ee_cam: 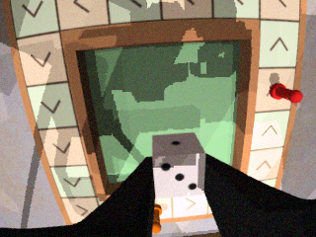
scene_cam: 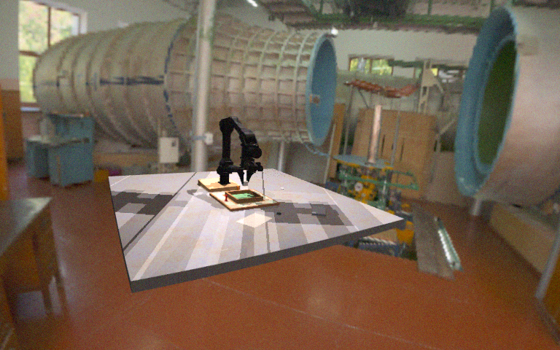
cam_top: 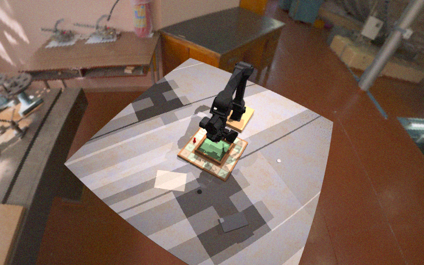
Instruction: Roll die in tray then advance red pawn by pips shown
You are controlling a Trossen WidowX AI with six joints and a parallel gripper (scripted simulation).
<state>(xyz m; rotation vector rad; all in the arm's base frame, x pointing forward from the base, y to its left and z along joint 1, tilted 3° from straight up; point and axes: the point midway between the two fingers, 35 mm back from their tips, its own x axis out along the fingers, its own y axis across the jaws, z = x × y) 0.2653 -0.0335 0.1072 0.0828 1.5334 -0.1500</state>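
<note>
Now: the red pawn 120 mm to the right of my gripper tip and 60 mm below it. Also, from my gripper tip: orange pawn (110 mm behind, 30 mm to the left, 60 mm below); white die (right at my gripper tip); green tray (80 mm below).
</note>
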